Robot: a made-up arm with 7 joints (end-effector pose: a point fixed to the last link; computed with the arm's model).
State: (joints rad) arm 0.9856 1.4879 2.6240 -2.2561 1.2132 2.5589 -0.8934
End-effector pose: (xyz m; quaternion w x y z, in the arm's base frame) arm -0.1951 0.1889 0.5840 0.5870 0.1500 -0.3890 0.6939
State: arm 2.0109 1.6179 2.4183 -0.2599 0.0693 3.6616 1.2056
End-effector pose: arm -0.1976 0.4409 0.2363 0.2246 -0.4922 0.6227 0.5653
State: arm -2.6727 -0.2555 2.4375 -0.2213 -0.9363 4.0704 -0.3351
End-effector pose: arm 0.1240 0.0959 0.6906 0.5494 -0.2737 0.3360 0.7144
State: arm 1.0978 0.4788 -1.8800 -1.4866 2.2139 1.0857 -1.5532
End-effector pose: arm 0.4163 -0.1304 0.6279 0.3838 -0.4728 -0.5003 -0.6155
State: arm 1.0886 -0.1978 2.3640 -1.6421 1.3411 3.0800 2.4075
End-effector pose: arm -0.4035 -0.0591 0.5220 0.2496 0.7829 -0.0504 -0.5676
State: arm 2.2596 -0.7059 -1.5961 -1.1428 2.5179 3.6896 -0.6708
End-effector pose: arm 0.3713 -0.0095 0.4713 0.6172 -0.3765 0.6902 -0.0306
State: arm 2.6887 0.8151 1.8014 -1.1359 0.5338 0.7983 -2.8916
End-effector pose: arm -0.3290 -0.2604 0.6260 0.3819 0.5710 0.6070 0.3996
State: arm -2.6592 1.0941 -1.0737 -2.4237 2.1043 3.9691 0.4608
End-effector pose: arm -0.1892 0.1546 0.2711 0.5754 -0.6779 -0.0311 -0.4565
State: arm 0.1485 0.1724 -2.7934 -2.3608 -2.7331 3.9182 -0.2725
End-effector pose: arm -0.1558 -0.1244 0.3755 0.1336 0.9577 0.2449 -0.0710
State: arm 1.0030 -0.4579 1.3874 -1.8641 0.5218 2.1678 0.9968
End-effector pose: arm -0.3733 0.2424 0.5275 0.2029 -0.7908 -0.5758 0.0434
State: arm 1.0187 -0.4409 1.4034 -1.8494 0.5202 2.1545 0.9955
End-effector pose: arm -0.3815 0.2337 0.5283 0.1958 -0.7812 -0.5904 0.0534
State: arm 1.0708 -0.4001 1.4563 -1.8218 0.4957 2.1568 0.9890
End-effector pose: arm -0.4058 0.2006 0.5291 0.1901 -0.7445 -0.6361 0.0698
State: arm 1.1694 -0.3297 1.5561 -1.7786 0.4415 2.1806 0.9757
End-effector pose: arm -0.4405 0.1300 0.5338 0.1892 -0.6664 -0.7145 0.0976
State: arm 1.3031 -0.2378 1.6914 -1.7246 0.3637 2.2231 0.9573
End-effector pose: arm -0.4615 0.0254 0.5482 0.1961 -0.5462 -0.8022 0.1406
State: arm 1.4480 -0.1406 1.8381 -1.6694 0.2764 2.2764 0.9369
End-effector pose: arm -0.4486 -0.0878 0.5741 0.2096 -0.4026 -0.8689 0.1975
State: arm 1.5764 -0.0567 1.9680 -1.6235 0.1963 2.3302 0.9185
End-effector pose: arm -0.4077 -0.1769 0.6046 0.2245 -0.2692 -0.9006 0.2570
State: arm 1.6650 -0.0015 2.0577 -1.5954 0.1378 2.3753 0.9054
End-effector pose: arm -0.3656 -0.2280 0.6282 0.2368 -0.1761 -0.9064 0.3024
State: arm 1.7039 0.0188 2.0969 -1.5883 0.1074 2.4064 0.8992
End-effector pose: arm -0.3438 -0.2483 0.6375 0.2459 -0.1344 -0.9043 0.3221
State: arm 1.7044 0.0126 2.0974 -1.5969 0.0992 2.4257 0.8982
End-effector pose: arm -0.3426 -0.2510 0.6346 0.2530 -0.1314 -0.9035 0.3200
